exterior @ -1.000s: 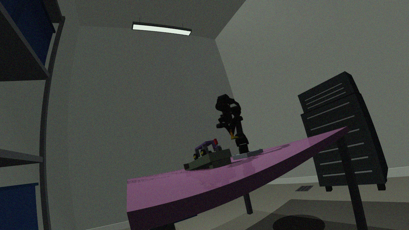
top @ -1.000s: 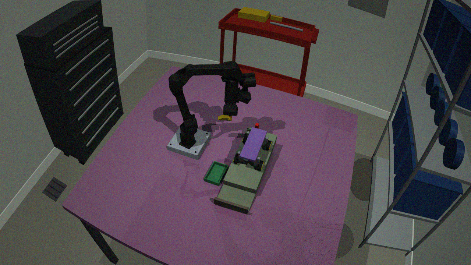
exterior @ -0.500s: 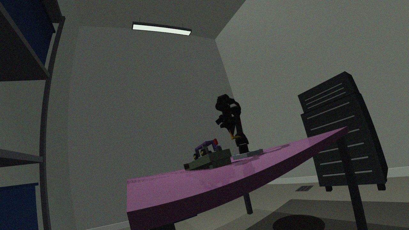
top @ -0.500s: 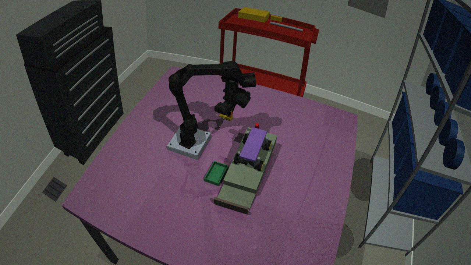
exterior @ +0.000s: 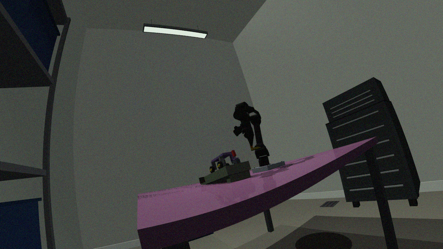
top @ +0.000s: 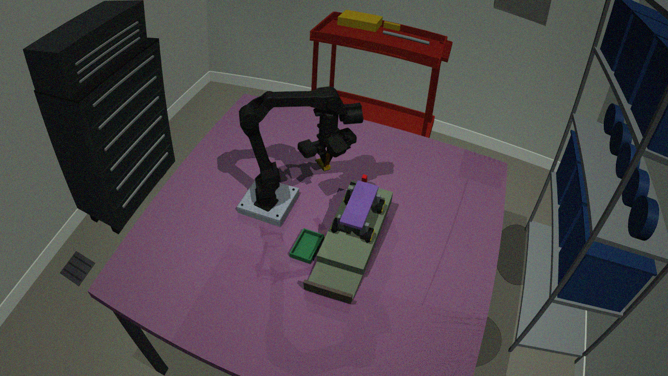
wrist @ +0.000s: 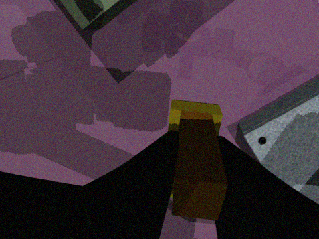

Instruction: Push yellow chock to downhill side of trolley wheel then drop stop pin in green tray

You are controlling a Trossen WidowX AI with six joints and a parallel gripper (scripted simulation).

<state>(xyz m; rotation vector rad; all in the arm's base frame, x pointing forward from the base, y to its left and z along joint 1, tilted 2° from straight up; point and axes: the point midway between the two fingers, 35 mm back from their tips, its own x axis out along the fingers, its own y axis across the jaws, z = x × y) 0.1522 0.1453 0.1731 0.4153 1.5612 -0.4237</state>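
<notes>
Right now the yellow chock is 2 cm behind my gripper tip, 1 cm to the left of it and 1 cm below it. The rest, counted from my gripper tip: trolley 17 cm ahead, 8 cm to the right, 6 cm below; then red-headed stop pin 13 cm ahead, 4 cm below, 2 cm to the left; then olive ramp 17 cm ahead, 13 cm below, 9 cm to the right.
</notes>
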